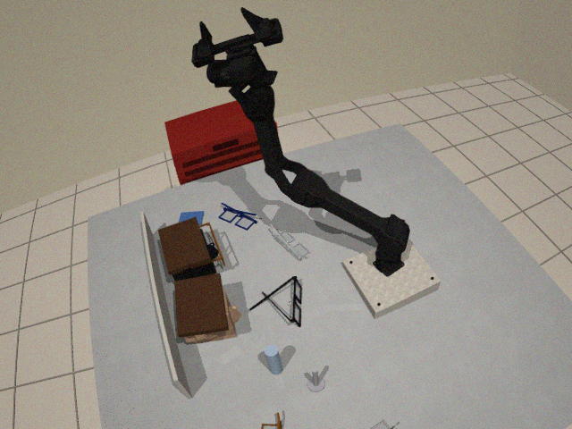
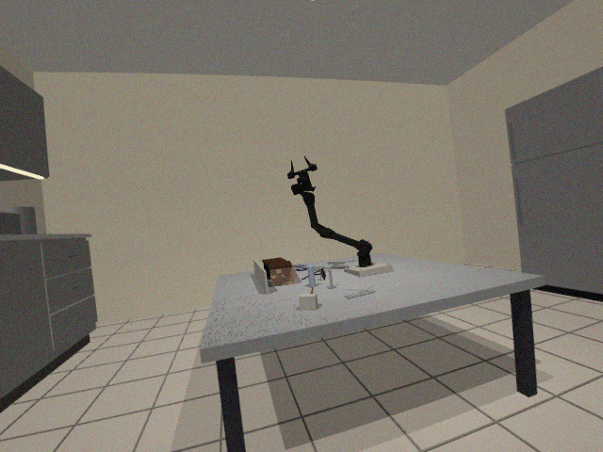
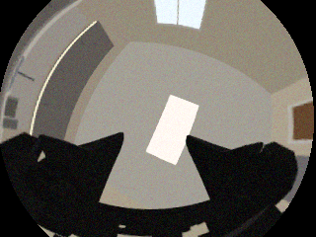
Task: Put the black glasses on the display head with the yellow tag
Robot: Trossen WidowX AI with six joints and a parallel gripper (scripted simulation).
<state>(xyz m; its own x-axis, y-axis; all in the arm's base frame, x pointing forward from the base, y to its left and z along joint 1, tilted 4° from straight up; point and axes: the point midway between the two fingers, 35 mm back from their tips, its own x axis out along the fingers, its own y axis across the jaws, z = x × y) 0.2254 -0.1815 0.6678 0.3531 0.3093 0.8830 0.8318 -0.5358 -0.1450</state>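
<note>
Right now the grey peg is 90 mm ahead of my gripper tip, 380 mm to the left of it and 680 mm below it. The rest, counted from my gripper tip: light blue cylinder (140 mm ahead, 290 mm to the left, 660 mm below); white board (300 mm ahead, 30 mm to the right, 650 mm below).
</note>
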